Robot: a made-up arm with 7 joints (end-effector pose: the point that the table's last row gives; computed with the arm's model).
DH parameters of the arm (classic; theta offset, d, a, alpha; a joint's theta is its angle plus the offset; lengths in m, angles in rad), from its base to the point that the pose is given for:
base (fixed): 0 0.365 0.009 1.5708
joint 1: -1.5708 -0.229 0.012 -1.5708
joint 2: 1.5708 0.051 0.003 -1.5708
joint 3: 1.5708 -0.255 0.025 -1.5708
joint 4: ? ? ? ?
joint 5: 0 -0.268 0.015 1.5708
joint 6: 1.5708 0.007 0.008 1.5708
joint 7: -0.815 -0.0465 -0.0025 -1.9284
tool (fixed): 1.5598 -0.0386 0 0
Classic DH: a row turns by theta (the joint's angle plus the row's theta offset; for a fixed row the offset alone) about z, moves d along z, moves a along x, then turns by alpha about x.
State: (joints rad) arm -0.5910 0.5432 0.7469 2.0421 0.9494 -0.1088 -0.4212
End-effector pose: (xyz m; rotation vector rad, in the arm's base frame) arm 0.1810 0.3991 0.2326 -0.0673 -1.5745 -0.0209
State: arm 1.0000 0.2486 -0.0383 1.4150 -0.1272 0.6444 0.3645
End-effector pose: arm 0.4288 0.2423 0.4758 -0.2062 -1.1397 -0.9636
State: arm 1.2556 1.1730 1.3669 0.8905 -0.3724 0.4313 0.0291
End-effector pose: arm 0.0335 0.7032 0.5014 0.3252 -1.8237 0.9850
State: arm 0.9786 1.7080 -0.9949 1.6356 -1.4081 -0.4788 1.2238
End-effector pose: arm 0.2250 0.4956 0.3851 0.8501 2.0375 -1.1609
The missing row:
joint 4: 0 0.024 -0.023 1.5708
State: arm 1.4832 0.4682 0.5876 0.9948 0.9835 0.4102 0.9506
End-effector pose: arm 0.3078 0.4897 0.5991 -1.0430 -2.5271 -1.4896
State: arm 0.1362 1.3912 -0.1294 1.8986 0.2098 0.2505 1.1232
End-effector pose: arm 0.2693 0.3388 0.2963 -0.2626 0.2501 -1.7902
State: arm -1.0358 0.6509 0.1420 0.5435 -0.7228 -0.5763 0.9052
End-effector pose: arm -0.2469 0.4807 0.0206 -1.3036 1.2495 -1.0132
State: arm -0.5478 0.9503 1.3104 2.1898 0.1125 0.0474 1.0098
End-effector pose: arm 0.1625 0.3687 0.3463 0.5571 -0.4004 -1.5168
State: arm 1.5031 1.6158 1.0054 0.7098 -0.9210 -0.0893 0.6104
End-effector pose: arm -0.0932 0.6735 0.5545 0.9551 -1.1394 0.3871
